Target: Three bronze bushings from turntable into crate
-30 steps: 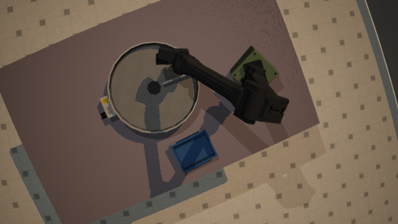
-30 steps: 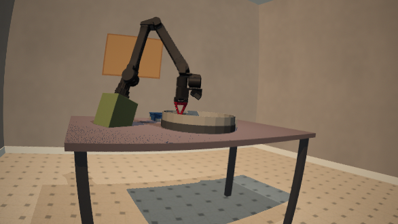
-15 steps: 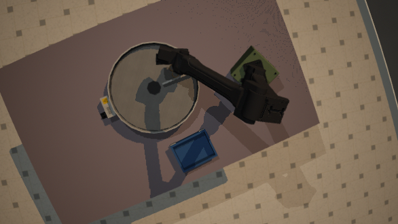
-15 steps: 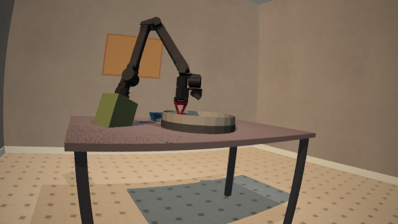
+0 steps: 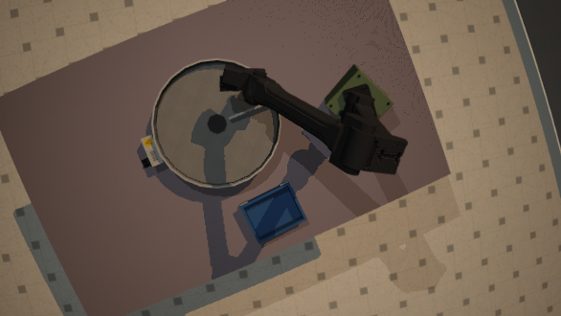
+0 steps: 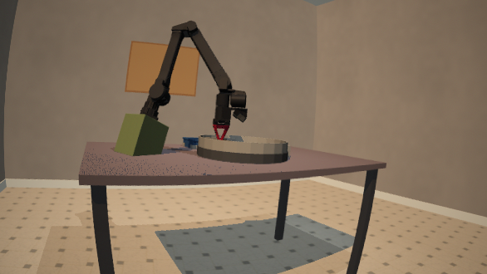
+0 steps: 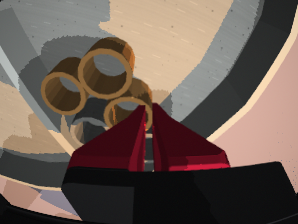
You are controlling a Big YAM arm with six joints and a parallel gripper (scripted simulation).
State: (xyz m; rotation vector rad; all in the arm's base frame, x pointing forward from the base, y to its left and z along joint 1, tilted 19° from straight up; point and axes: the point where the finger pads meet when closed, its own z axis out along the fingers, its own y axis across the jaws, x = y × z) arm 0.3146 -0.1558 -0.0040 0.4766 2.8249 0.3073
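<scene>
Now: hand 6 cm short of the blue crate, 43 cm to the right of it and 6 cm above it. The rest, counted from my hand: turntable: 15 cm ahead, 8 cm to the left, 3 cm below.
</scene>
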